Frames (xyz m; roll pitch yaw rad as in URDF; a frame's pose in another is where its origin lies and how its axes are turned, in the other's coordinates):
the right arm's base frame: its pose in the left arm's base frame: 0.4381 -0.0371 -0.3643 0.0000 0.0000 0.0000
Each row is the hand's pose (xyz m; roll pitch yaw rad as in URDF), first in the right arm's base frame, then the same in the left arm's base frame.
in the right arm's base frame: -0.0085 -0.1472 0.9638 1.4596 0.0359 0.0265
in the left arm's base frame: 0.4296 -0.1843 0.5995 1.4596 0.0359 0.0265
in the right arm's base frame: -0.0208 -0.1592 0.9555 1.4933 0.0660 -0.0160
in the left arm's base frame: 0.4173 -0.1963 0.5912 1.4933 0.0660 -0.0160
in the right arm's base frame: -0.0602 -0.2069 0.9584 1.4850 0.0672 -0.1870
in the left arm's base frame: 0.3779 -0.2440 0.5941 1.4850 0.0672 -0.1870
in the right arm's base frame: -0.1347 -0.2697 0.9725 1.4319 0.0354 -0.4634
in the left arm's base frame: 0.3034 -0.3068 0.6082 1.4319 0.0354 -0.4634
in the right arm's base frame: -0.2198 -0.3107 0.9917 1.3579 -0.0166 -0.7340
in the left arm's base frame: 0.2183 -0.3478 0.6274 1.3579 -0.0166 -0.7340
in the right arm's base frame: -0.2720 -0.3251 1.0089 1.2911 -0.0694 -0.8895
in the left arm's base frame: 0.1661 -0.3622 0.6446 1.2911 -0.0694 -0.8895
